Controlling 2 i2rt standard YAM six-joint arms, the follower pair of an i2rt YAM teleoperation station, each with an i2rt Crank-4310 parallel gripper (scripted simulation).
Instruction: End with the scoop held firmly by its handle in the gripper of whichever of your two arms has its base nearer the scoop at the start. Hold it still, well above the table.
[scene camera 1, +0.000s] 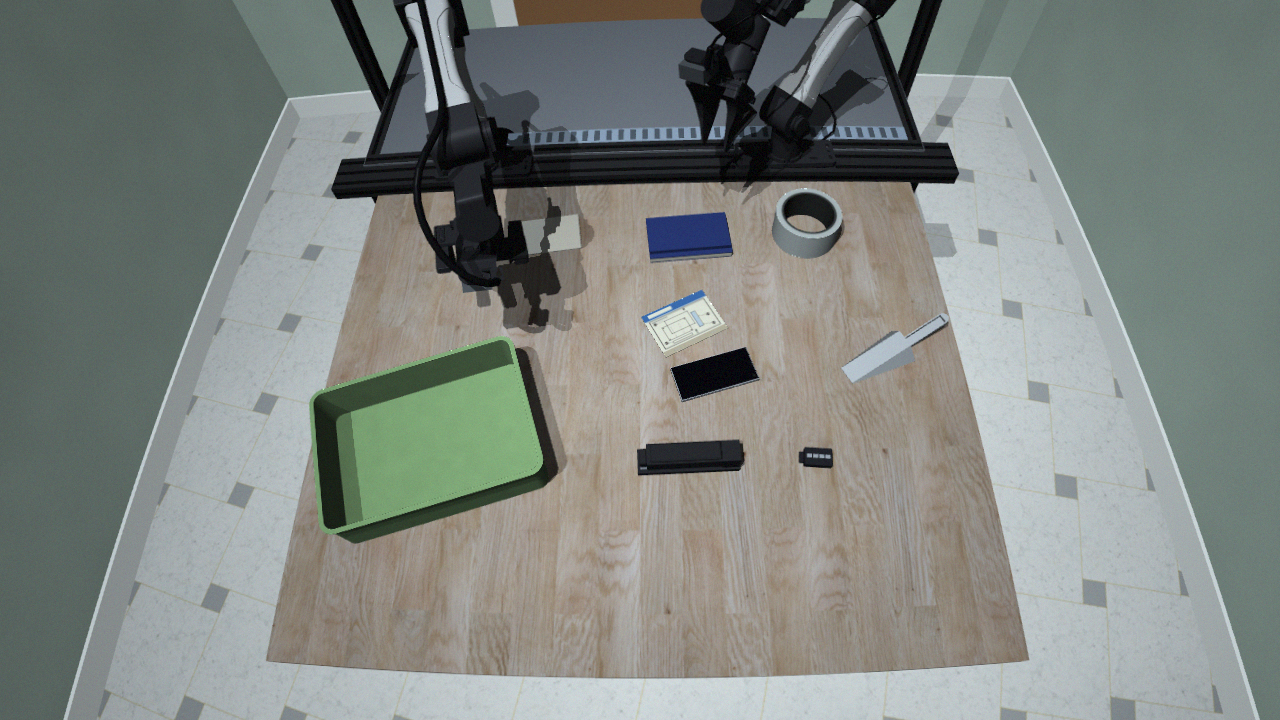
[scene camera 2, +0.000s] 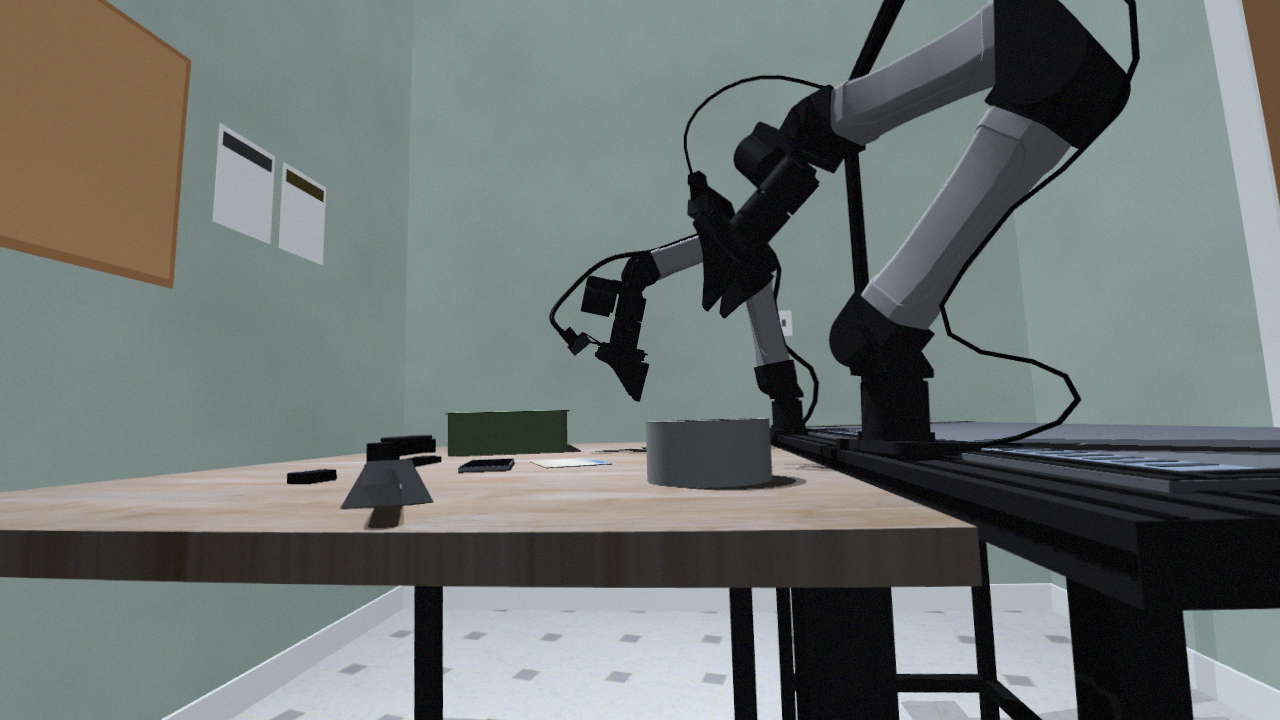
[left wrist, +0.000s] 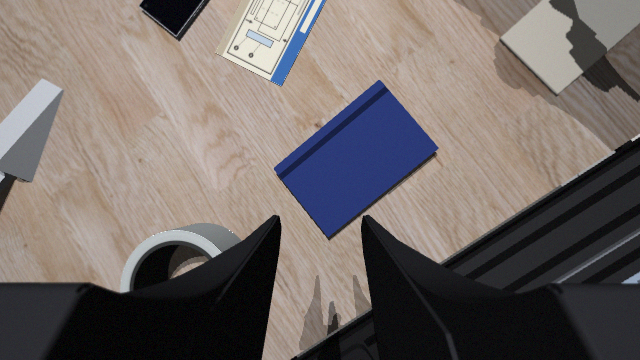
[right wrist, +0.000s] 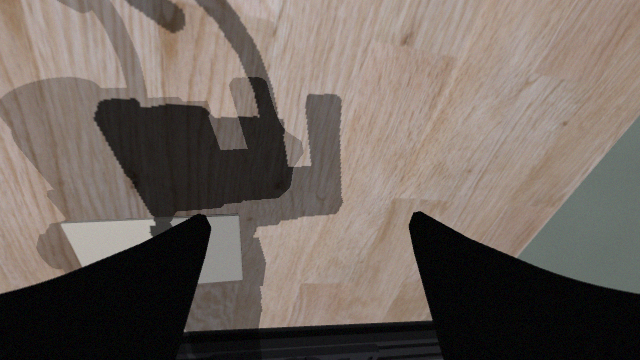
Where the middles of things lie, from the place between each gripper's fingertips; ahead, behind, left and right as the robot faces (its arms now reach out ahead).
Right now my left hand (scene camera 2: 713, 312) is 300 mm to the right of the grey scoop (scene camera 2: 382, 486), 280 mm short of it and 190 mm above it. The rest, counted from my left hand: patterned card (scene camera 1: 683, 323) (220 mm ahead, 210 mm below, 60 mm to the right); then blue notebook (scene camera 1: 673, 238) (200 mm below, 40 mm to the right, 30 mm ahead); then grey tape roll (scene camera 2: 710, 453) (180 mm to the left, 180 mm below, 20 mm ahead).
Now: right hand (scene camera 2: 634, 398) 140 mm past the cream card (scene camera 1: 561, 233), 80 mm to the right of it and 110 mm above it. Also, from my right hand: patterned card (60 mm ahead, 330 mm to the left, 110 mm below); blue notebook (130 mm behind, 350 mm to the left, 100 mm below); green bin (scene camera 1: 460, 419) (290 mm ahead, 70 mm to the right, 80 mm below).
